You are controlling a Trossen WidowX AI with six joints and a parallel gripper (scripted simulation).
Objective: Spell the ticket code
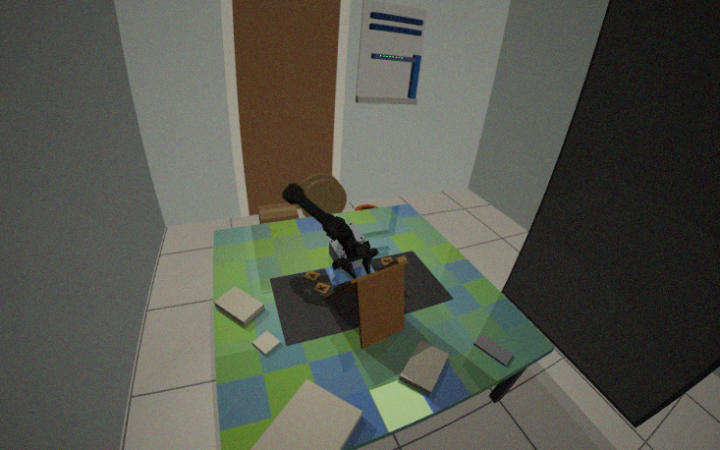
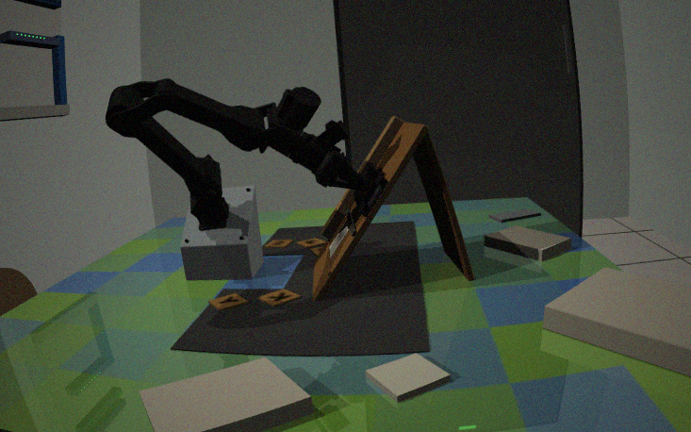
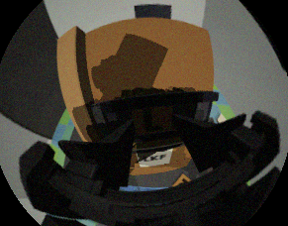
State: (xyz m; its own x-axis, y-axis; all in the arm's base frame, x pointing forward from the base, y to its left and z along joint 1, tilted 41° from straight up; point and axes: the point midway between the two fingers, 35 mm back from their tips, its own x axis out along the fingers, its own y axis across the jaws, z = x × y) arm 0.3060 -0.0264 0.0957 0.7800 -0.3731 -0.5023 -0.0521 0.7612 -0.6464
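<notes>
Now: the white ticket 60 mm behind my gripper tip and 90 mm below it. Also, from my gripper tip: dark mat (130 mm behind, 60 mm to the left, 170 mm below); then orange letter tile marked l (right at my gripper tip); then orange letter tile marked f (140 mm behind, 260 mm to the left, 170 mm below).
</notes>
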